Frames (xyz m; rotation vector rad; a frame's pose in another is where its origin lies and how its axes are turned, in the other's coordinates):
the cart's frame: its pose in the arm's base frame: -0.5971 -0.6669 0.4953 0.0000 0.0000 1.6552
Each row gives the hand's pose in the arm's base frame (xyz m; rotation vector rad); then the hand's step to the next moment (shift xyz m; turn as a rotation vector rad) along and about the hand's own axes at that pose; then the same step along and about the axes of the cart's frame.
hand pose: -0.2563 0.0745 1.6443 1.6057 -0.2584 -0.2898
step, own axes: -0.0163 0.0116 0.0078 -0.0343 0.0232 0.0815
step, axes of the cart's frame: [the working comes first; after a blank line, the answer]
step, axes of the arm's base frame: -0.0179 -0.0024 0.0117 -0.0597 -0.0662 0.0202

-0.0009 0.0180 0.0117 -0.0609 0.0651 0.0202
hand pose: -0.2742 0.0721 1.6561 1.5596 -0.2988 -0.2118
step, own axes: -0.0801 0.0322 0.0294 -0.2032 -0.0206 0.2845
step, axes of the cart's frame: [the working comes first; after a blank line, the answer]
step, axes of the arm's base frame: -0.0869 -0.0021 0.0275 -0.2819 -0.2048 -0.0352

0.0052 0.0868 0.0275 -0.1803 0.2982 -0.0352
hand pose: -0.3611 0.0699 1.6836 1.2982 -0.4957 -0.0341
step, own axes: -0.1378 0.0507 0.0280 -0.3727 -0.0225 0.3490
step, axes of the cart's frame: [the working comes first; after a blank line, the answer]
step, axes of the arm's base frame: -0.1463 0.0298 0.0062 -0.4570 -0.2137 -0.0817

0.0421 0.1433 0.0062 -0.1744 0.4734 -0.0817
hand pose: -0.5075 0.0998 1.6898 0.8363 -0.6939 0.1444
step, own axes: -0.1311 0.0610 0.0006 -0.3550 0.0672 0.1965
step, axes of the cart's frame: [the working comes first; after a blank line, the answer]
step, axes of the arm's base frame: -0.1248 0.0597 -0.0421 -0.3998 -0.0454 -0.0851

0.0700 0.1193 -0.0421 -0.0115 0.4022 -0.0851
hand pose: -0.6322 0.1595 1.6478 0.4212 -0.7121 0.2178
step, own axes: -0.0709 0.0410 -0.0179 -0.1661 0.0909 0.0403
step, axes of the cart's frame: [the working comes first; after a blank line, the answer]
step, axes of the arm's base frame: -0.0556 0.0410 -0.0475 -0.1767 0.0549 -0.0571

0.0455 0.0519 -0.0475 0.0696 0.1714 -0.0571
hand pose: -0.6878 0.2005 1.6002 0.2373 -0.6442 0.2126
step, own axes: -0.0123 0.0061 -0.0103 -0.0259 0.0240 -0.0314
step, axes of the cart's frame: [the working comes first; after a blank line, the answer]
step, axes of the arm's base frame: -0.0054 0.0072 -0.0146 -0.0089 0.0286 -0.0366

0.0077 0.0048 -0.0146 0.0292 0.0064 -0.0366
